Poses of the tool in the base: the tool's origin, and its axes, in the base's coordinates. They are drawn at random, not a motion.
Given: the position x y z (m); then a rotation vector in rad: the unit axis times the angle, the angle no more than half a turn.
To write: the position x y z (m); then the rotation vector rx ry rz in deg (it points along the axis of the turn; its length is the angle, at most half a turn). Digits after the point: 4 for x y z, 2 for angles.
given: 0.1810, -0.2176, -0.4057, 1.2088, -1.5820, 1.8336
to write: 0.1810, -0.2176, -0.4057, 69.26, -90.64, 105.06
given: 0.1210, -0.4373, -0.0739, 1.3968, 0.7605, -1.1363
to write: 0.1210, -0.4373, -0.0739, 80.03, 43.57, -65.11
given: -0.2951, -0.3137, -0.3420, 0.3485, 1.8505, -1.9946
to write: -0.2951, -0.3137, -0.3420, 19.97, 106.03, -114.28
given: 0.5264, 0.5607, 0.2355, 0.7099, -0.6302, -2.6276
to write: 0.5264, 0.5607, 0.2355, 40.67, -36.11, -150.55
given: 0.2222, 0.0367, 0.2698, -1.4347, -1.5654, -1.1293
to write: 0.2222, 0.0367, 0.2698, -82.20, -89.69, -64.70
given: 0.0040, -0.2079, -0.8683, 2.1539, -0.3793, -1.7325
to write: 0.0040, -0.2079, -0.8683, 123.41, -21.73, -99.26
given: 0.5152, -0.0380, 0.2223, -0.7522, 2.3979, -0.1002
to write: 0.5152, -0.0380, 0.2223, -43.10, 137.39, -5.74
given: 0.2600, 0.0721, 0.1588, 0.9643, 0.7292, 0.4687
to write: 0.2600, 0.0721, 0.1588, 55.25, 41.78, 26.85
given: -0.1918, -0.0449, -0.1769, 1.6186, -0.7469, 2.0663
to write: -0.1918, -0.0449, -0.1769, 92.74, -42.79, 118.39
